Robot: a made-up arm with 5 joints.
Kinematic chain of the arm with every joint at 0, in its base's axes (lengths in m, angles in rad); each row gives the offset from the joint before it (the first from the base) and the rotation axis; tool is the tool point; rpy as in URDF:
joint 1: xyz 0 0 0.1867 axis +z
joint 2: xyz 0 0 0 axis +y
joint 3: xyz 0.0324 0 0.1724 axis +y
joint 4: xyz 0.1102 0 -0.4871 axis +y
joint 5: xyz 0.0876 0 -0.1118 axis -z
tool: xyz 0 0 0 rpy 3.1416 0 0
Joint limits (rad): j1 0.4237..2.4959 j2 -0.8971..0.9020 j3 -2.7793..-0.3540 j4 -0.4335..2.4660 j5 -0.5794..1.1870
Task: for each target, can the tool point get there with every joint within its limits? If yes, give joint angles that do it. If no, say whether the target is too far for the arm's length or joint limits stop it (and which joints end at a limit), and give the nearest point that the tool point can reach.
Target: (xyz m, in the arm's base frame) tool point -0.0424 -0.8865 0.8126
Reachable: no: too far | nearest point -0.0284 -0.5929 0.7236 | short by 0.307 m
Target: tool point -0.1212 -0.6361 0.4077
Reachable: no: joint limits stop it (at a limit: joint 2, joint 3, joint 4) | nearest point -0.1122 -0.5888 0.6737 | short by 0.270 m
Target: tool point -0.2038 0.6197 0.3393
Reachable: yes | joints 1.8885 -0.1212 -1.1989 0.4732 0.5215
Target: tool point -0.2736 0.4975 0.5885
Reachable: yes | joints 2.0736 0.2492 -2.3080 1.7765 1.0137
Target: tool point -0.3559 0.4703 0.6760
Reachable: yes | joints 2.2185 0.0599 -1.8523 0.0591 0.1780
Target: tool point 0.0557 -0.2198 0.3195
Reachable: no: joint limits stop it (at a limit: joint 2, joint 3, joint 4) | nearest point 0.0791 -0.3122 0.7250 | short by 0.417 m
